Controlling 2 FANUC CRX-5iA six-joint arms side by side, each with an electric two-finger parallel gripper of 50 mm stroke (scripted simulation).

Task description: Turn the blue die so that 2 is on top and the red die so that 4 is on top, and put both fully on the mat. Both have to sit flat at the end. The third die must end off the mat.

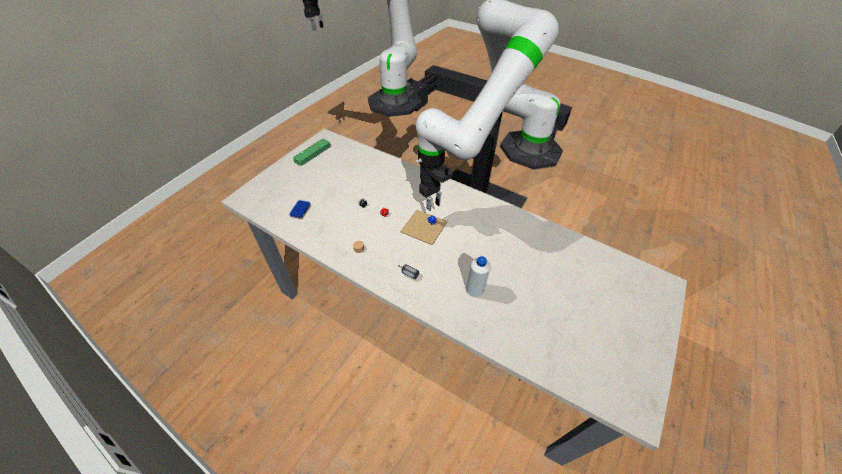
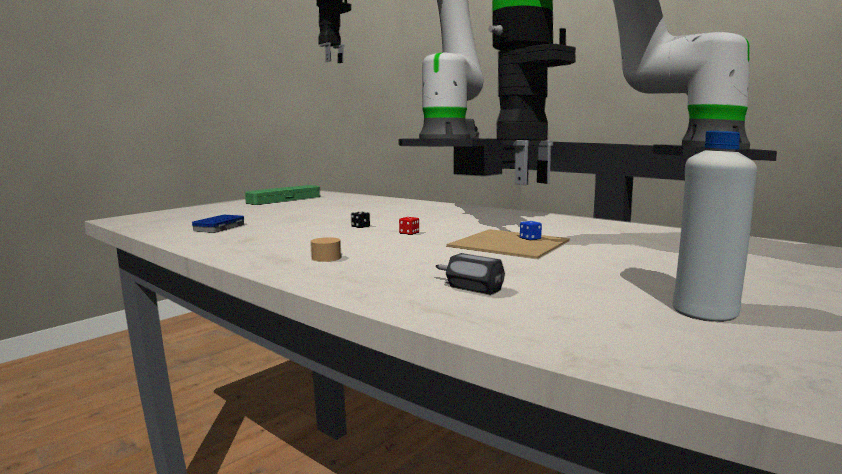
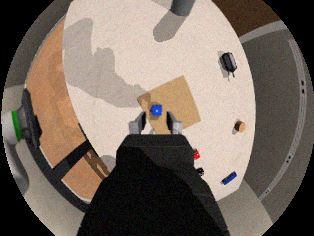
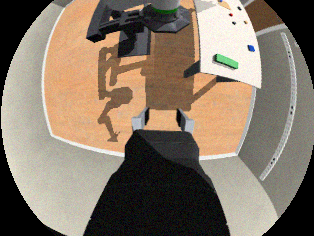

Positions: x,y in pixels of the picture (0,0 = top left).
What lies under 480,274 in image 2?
A dark screwdriver-like tool.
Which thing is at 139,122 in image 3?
The left gripper.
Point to a tan mat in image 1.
418,227
